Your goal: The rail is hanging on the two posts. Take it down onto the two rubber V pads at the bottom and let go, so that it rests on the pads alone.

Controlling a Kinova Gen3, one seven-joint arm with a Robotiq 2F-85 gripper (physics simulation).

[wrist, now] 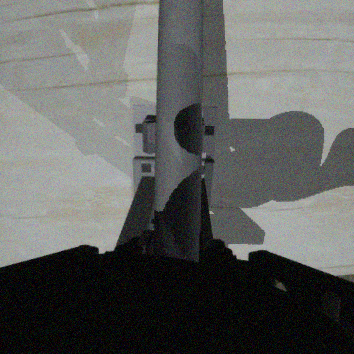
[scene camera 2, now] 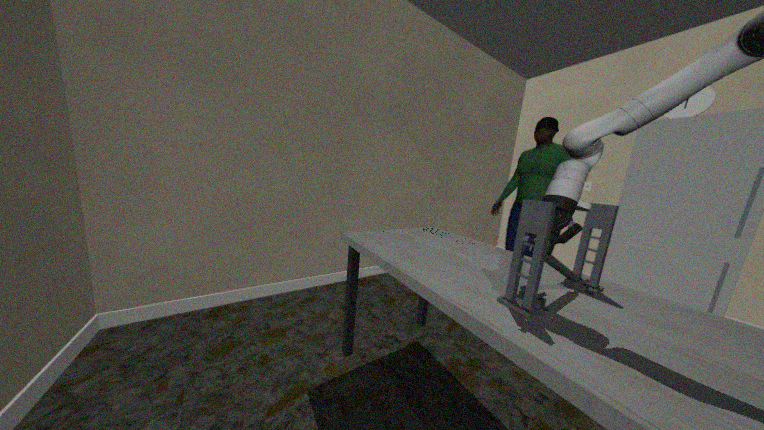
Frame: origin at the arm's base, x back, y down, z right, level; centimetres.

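Where they show: gripper, fingertip midpoint: (wrist: 176,246).
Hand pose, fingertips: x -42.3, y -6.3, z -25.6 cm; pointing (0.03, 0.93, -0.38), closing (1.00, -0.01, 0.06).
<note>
Each offset is from my fingertips to the top centre of the thing. "*": to the spot under its first point. Level surfaces: height alone.
The grey rail (scene camera 2: 561,268) (wrist: 180,75) slants between the near post @(* dx +0.2, dy -9.6, dz -3.8 cm) (scene camera 2: 537,219) and the far post @(* dx -1.1, dy -10.0, dz +36.1 cm) (scene camera 2: 604,217). Its far end is low, near the far post's foot; its near end is higher, partly hidden by the near post. My gripper (scene camera 2: 552,253) (wrist: 176,246) is shut on the rail, between the posts. In the wrist view the rail runs straight up from the dark fingers, above a post foot with a small block @(* dx -3.2, dy +11.4, dz +3.3 cm) (wrist: 149,137) that may hold a pad. The V pads are too small and dark to make out clearly, and contact with them cannot be told.
The posts stand on a long pale table @(dy +15.7 cm) (scene camera 2: 443,261), with rungs or pegs in their openings. The table's near edge runs close to the near post's foot. A person in a green top (scene camera 2: 537,170) stands behind the table. Arm and post shadows fall across the tabletop.
</note>
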